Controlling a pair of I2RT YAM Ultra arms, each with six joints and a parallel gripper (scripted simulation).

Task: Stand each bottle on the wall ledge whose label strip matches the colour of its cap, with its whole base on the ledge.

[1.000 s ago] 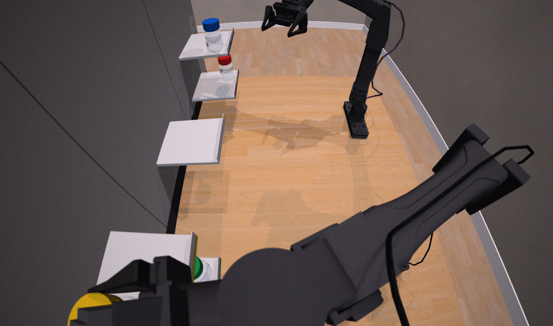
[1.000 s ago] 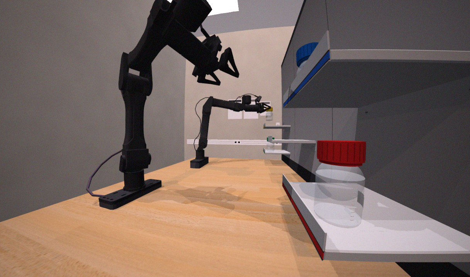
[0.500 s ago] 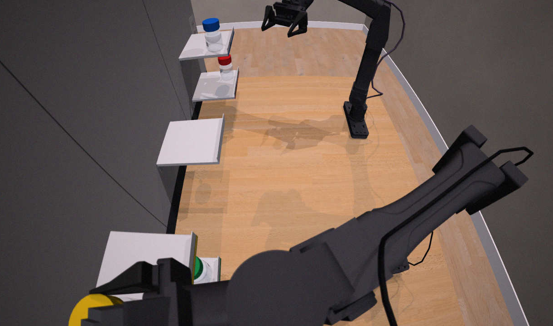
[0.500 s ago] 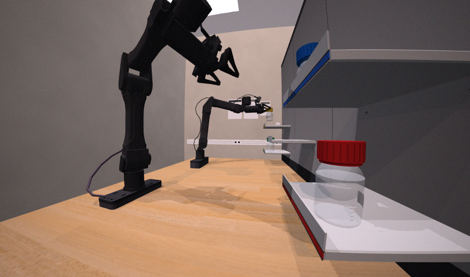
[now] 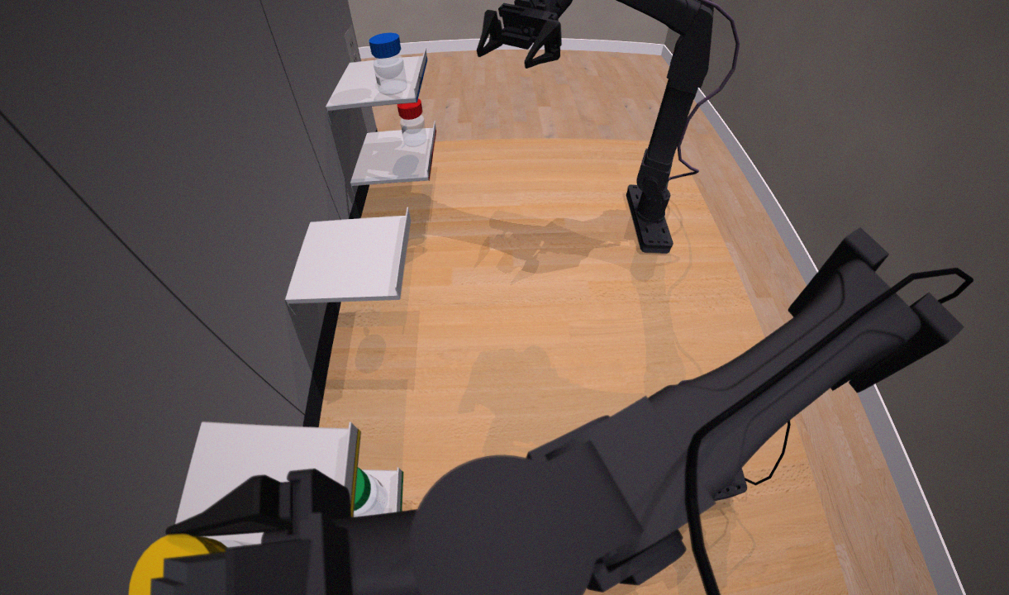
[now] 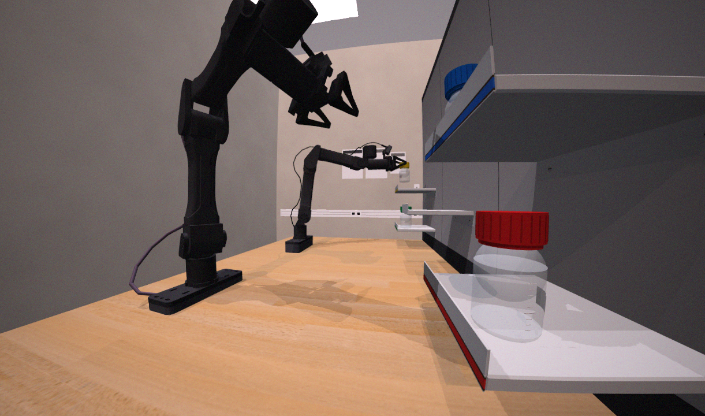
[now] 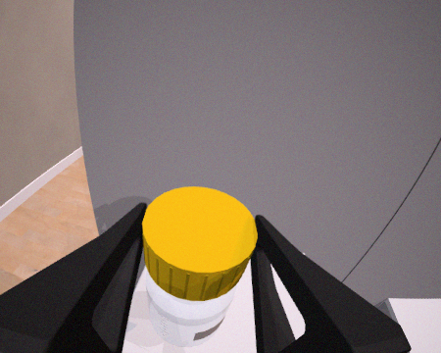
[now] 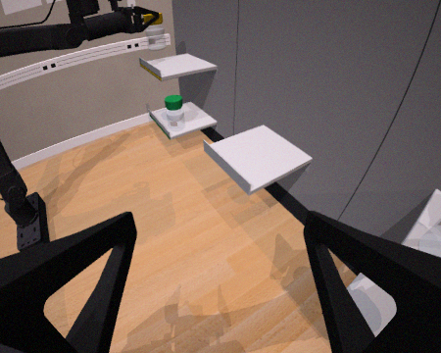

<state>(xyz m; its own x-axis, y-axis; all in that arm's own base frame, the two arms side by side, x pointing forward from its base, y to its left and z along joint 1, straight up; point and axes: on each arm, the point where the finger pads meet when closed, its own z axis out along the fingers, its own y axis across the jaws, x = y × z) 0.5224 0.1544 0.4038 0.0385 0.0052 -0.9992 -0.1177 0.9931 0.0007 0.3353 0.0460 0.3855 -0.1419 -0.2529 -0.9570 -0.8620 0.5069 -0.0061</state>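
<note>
Now: left hand 50 mm above the yellow-capped bottle. From my left hand the other things lie so: green-capped bottle: 290 mm below, 100 mm to the right; grey wall: 430 mm to the right, 170 mm ahead, 10 mm above; blue-capped bottle: 780 mm to the right, 100 mm below, 40 mm ahead.
</note>
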